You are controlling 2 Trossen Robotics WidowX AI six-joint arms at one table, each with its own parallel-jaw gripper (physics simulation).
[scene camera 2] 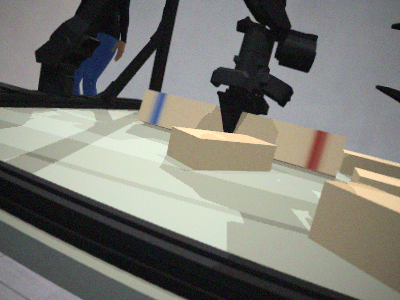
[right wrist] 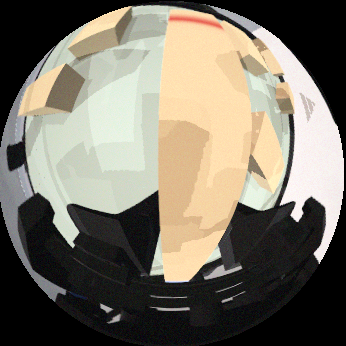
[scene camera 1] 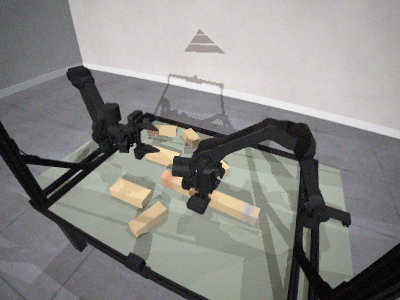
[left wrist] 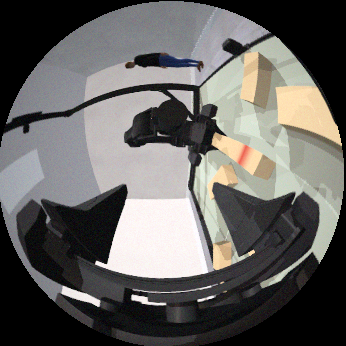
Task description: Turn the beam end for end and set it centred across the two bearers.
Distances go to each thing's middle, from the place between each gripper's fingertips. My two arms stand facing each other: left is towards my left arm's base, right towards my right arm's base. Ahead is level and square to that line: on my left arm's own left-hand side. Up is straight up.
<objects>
The long wooden beam (scene camera 2: pixel 311 149) is 210 mm to the right of my left hand, 170 mm below it and 20 mm behind it.
Right now my right hand is 20 mm below the long wooden beam.
</objects>
